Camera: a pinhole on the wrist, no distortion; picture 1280 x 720 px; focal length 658.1 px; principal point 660.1 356.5 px. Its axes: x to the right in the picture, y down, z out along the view. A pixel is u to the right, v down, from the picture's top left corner.
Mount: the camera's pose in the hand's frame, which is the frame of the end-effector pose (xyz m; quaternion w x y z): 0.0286 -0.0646 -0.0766 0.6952 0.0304 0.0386 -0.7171
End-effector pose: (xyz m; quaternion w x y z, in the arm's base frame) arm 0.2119 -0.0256 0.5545 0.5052 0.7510 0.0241 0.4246
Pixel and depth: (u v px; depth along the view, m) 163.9 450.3 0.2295
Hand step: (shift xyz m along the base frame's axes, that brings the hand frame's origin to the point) 0.1224 -0.1331 0.0862
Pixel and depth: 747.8 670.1 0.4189
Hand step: 0.4328 -0.0564 -0.0317
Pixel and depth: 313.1 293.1 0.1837
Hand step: 0.0812 -0.0852 0.0059
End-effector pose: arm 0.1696 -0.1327 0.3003 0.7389 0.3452 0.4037 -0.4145
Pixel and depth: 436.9 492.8 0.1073
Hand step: -0.0074 -0.0625 -0.0392
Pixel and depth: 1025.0 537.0 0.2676
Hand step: -0.1273 -0.2812 -0.0545
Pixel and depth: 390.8 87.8 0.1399
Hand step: -0.0044 -0.0580 0.0489
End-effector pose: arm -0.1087 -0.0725 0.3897 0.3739 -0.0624 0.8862 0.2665
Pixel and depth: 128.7 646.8 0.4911
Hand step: 0.0095 0.4898 -0.3245
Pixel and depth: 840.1 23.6 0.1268
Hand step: 0.0887 -0.0718 -0.0493
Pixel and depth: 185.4 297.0 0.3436
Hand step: 0.1299 0.2782 -0.1102
